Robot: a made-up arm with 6 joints. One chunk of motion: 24 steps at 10 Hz.
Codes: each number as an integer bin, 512 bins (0 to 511) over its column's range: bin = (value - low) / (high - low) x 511, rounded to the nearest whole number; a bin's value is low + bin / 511 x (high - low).
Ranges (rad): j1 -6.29..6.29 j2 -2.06..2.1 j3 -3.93..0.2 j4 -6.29..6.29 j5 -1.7..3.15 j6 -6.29..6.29
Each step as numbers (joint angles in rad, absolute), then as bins.
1 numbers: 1.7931 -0.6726 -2.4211 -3.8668 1.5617 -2.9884
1 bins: 328 170 187 98 344 134
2 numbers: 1.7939 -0.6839 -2.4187 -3.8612 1.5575 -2.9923
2 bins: 328 169 187 99 343 134
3 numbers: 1.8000 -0.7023 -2.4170 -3.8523 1.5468 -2.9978
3 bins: 329 167 187 99 342 134
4 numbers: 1.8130 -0.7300 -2.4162 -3.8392 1.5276 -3.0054
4 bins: 329 163 187 100 340 133
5 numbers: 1.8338 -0.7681 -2.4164 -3.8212 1.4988 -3.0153
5 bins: 330 159 187 100 337 133
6 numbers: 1.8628 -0.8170 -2.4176 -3.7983 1.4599 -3.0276
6 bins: 331 153 187 101 333 133
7 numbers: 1.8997 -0.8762 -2.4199 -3.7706 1.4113 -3.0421
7 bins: 333 145 187 102 328 132
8 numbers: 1.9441 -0.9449 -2.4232 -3.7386 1.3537 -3.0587
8 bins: 334 137 186 104 322 131
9 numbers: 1.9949 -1.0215 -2.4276 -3.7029 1.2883 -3.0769
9 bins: 337 128 186 105 315 131
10 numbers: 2.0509 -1.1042 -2.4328 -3.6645 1.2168 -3.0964
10 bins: 339 117 185 107 307 130
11 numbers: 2.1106 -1.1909 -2.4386 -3.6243 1.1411 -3.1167
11 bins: 341 107 185 108 299 129
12 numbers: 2.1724 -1.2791 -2.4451 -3.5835 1.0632 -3.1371
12 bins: 344 96 184 110 291 128
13 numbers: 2.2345 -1.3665 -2.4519 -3.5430 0.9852 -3.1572
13 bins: 346 85 183 112 283 127
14 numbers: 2.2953 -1.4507 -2.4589 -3.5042 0.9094 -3.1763
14 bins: 349 75 182 113 275 126
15 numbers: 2.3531 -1.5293 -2.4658 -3.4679 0.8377 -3.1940
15 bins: 351 65 181 115 267 126
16 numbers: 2.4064 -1.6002 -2.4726 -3.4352 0.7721 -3.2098
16 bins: 353 56 180 116 260 125
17 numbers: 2.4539 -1.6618 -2.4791 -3.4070 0.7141 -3.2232
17 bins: 355 49 180 117 254 125
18 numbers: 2.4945 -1.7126 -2.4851 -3.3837 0.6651 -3.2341
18 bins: 357 43 179 118 249 124
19 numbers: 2.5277 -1.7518 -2.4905 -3.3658 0.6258 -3.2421
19 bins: 358 38 178 119 245 124
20 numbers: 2.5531 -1.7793 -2.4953 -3.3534 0.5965 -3.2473
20 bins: 359 34 178 119 242 124
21 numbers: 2.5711 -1.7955 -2.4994 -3.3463 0.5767 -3.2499
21 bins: 360 32 177 120 240 123
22 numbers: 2.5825 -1.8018 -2.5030 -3.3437 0.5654 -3.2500
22 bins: 360 32 177 120 239 123
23 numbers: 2.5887 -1.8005 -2.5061 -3.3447 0.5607 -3.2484
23 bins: 361 32 176 120 238 124
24 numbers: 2.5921 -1.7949 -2.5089 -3.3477 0.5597 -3.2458
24 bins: 361 33 176 120 238 124
